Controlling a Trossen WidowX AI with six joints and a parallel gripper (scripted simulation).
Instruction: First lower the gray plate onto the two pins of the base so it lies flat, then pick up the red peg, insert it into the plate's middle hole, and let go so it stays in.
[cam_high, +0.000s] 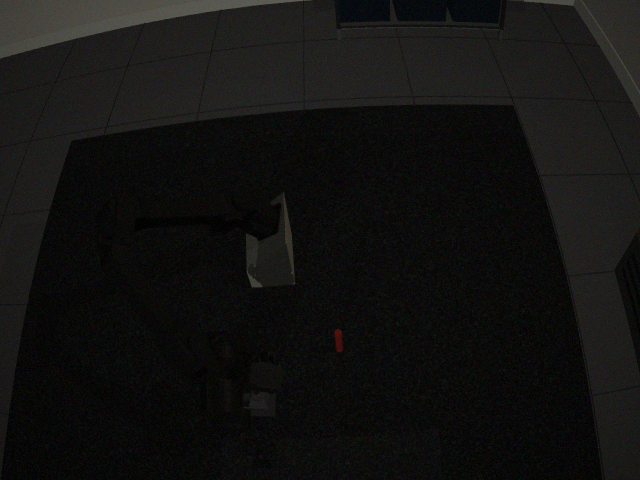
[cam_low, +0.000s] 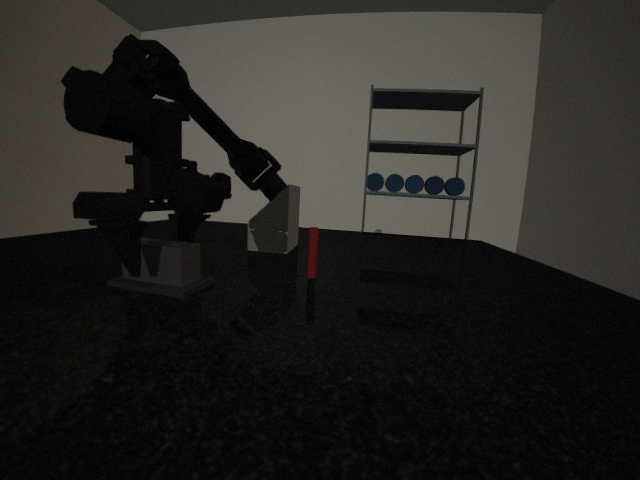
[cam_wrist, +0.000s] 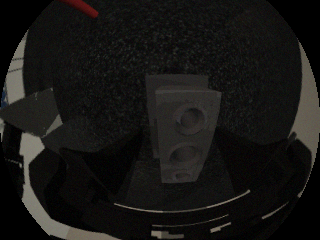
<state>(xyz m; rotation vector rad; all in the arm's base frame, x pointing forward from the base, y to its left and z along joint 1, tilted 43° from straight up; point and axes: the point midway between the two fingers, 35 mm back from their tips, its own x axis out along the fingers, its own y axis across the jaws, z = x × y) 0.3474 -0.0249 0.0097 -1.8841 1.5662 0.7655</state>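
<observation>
My gripper tip is now 20 mm below the gray plate. Also, from my gripper tip: red peg 130 mm behind, 170 mm to the left, 20 mm above.
</observation>
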